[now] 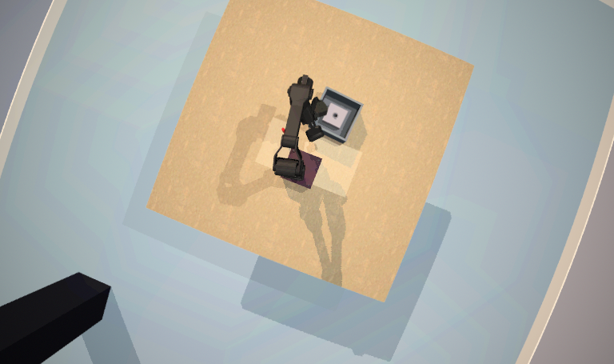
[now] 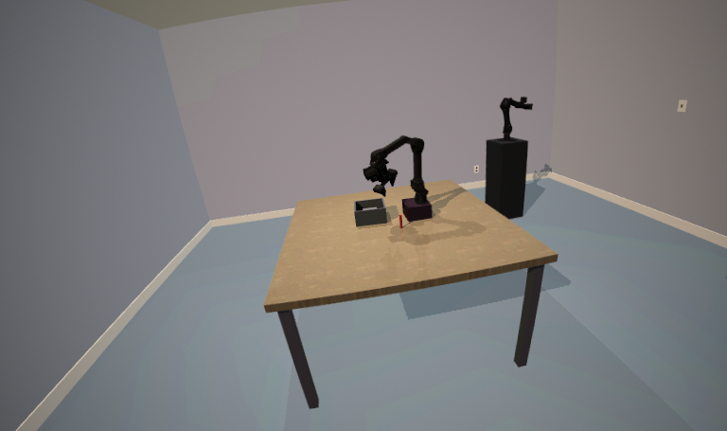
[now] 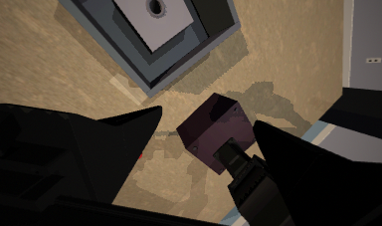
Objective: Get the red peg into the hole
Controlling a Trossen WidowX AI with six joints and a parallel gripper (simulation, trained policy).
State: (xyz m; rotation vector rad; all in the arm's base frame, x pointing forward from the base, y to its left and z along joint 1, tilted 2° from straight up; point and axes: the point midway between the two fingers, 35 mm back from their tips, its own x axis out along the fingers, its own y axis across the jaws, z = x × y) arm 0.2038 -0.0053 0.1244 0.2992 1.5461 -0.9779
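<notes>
My gripper tip is now 150 mm above the red peg, 140 mm to the right of it and 30 mm past it. From my gripper tip the other things lie so: plate (140 mm below, 120 mm ahead, 70 mm to the right); then grey box (160 mm below, 120 mm ahead, 70 mm to the right).
</notes>
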